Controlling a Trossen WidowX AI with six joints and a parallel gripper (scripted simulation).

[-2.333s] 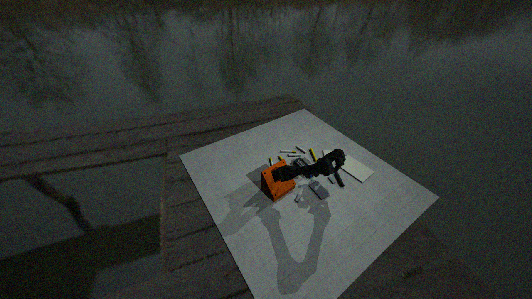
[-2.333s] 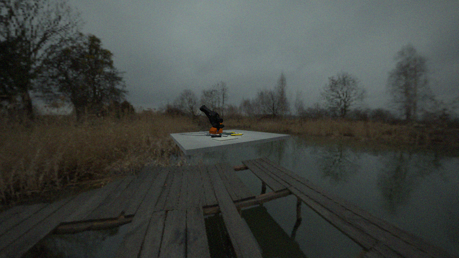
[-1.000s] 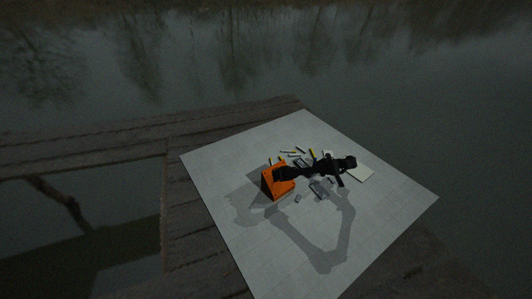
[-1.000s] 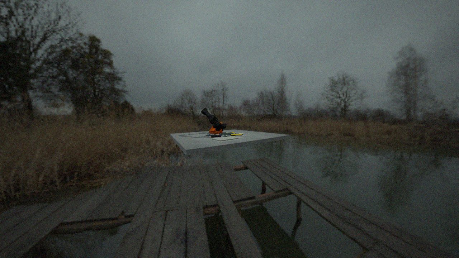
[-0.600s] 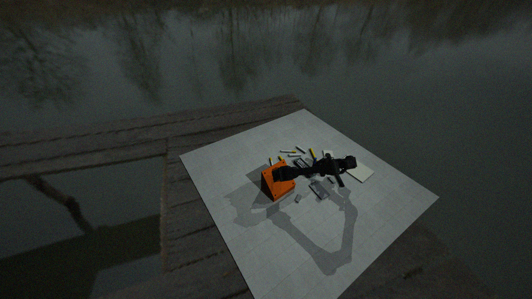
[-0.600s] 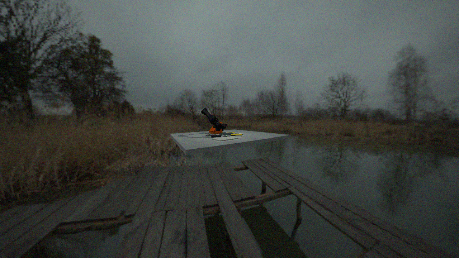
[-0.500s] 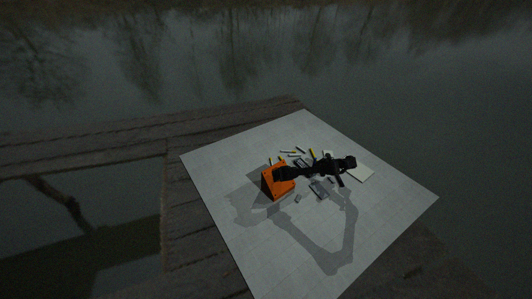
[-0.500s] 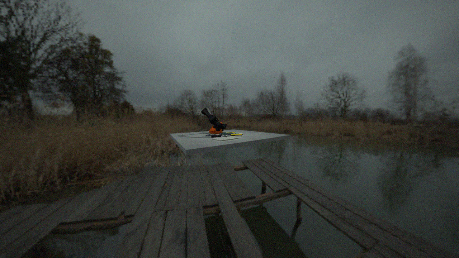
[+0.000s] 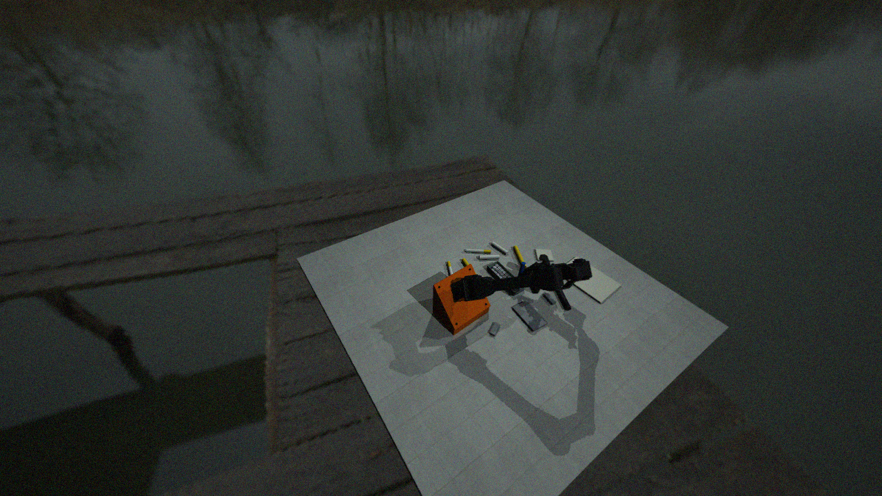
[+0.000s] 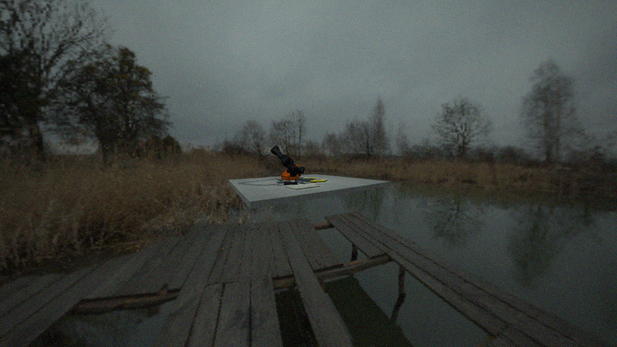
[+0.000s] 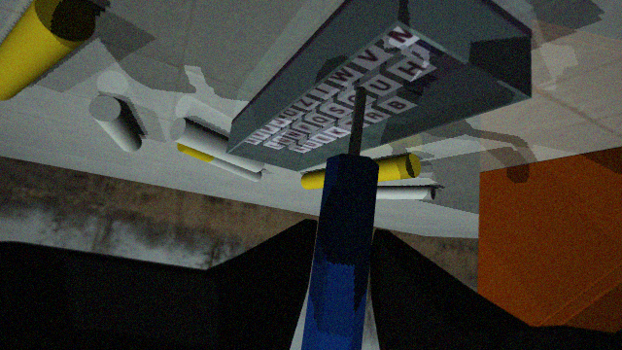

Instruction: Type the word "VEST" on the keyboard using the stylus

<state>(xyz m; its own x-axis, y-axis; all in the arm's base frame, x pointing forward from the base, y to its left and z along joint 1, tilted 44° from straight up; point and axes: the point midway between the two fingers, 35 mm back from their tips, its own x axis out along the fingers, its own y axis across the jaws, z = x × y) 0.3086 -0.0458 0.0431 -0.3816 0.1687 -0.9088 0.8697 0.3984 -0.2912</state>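
Now: gripper tip 120 mm past the yellow stick, 180 mm to the right of it and 70 mm above it. From my gripper tip the other things lie so: blue stylus: 10 mm below; then grey plate: 60 mm behind, 140 mm to the right, 80 mm below; then black bar: 120 mm ahead, 150 mm to the right, 70 mm below.
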